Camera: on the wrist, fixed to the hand. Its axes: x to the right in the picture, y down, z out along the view.
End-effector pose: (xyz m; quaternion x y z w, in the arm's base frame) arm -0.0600 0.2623 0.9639 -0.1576 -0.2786 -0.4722 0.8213
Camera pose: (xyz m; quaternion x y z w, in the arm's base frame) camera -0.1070 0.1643 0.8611 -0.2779 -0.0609 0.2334 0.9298
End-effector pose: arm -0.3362 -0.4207 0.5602 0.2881 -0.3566 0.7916 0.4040
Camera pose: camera -0.2727 -0.2943 0.5114 0.0709 0.4298 -0.8637 0.2533
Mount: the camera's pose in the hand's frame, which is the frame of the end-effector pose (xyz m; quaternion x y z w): -0.0137 -0.0904 -0.1184 0.0121 0.0410 0.6986 0.7142
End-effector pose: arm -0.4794 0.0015 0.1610 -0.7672 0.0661 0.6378 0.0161
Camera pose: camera -0.3552 0.0793 0.1911 0.5277 -0.5916 -0.4345 0.4275
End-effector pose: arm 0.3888 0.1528 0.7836 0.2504 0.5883 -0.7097 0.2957
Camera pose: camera 0.3347 0.2829 0.8338 0.6225 0.2488 -0.2972 0.6799
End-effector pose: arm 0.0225 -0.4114 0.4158 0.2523 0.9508 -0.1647 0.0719
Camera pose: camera -0.0175 -0.4503 0.5546 0.8521 0.5038 -0.0686 0.1244
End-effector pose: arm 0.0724 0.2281 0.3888 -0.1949 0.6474 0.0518 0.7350
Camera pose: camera -0.0103 0.1056 0.4118 0.3199 0.6293 0.5346 0.4646
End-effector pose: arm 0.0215 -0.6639 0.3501 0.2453 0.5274 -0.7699 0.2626
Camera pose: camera -0.0164 -0.5229 0.3825 0.5784 0.2068 -0.3627 0.7008
